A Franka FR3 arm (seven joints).
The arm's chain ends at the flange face. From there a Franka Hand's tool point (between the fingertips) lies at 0.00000 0.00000 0.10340 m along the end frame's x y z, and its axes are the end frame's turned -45 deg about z.
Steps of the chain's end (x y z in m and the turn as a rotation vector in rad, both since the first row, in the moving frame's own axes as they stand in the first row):
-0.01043 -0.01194 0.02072 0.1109 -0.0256 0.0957
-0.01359 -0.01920 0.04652 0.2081 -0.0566 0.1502
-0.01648 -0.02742 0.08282 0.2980 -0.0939 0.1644
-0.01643 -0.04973 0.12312 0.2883 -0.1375 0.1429
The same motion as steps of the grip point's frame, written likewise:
0.00776 -0.02546 0.02005 0.0965 0.0603 0.0957
0.01636 -0.04149 0.04413 0.1872 0.1071 0.1502
0.02468 -0.05789 0.07783 0.2771 0.1443 0.1644
0.03655 -0.07650 0.11790 0.3011 0.1066 0.1429

